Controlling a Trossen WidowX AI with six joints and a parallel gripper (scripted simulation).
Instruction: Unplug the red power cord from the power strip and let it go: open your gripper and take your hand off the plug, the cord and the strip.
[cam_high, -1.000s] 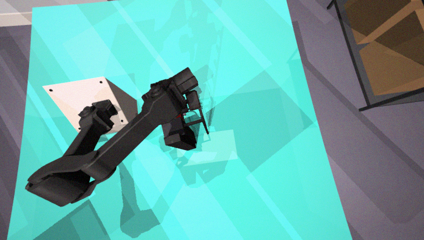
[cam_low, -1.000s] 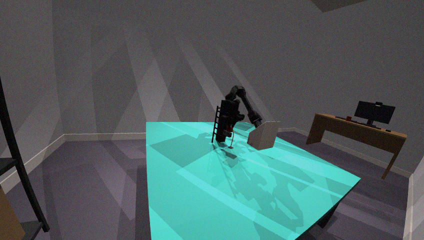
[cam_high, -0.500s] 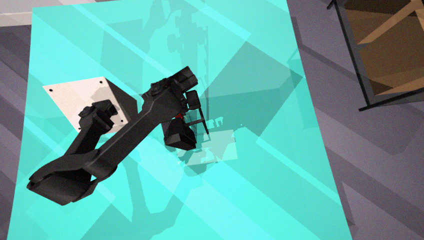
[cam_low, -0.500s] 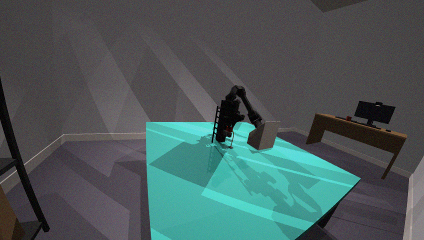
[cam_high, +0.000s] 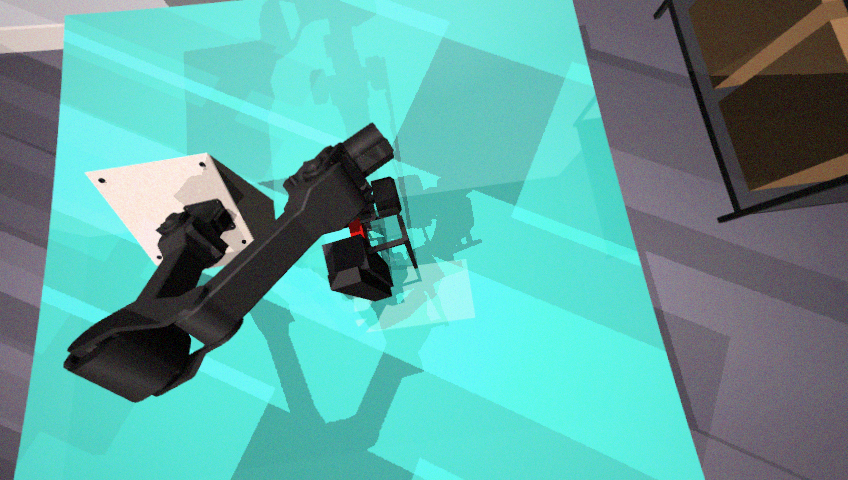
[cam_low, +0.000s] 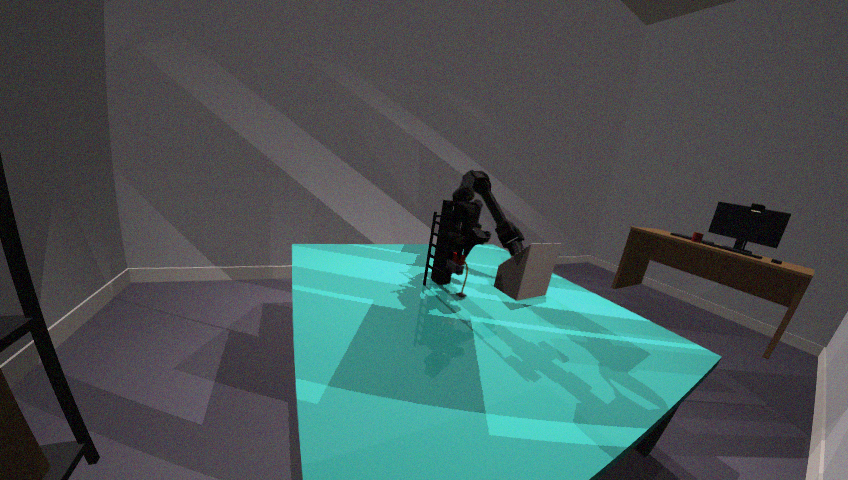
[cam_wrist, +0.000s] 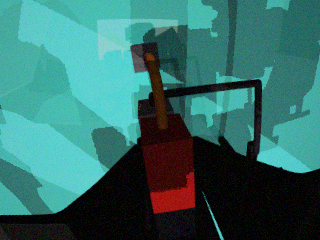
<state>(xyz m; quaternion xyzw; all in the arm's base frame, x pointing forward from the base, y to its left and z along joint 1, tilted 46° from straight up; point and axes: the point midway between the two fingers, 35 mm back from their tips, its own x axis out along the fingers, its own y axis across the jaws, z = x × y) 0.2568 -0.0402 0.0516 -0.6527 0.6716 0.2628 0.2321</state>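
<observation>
My gripper tip is 30 mm to the left of the red plug.
</observation>
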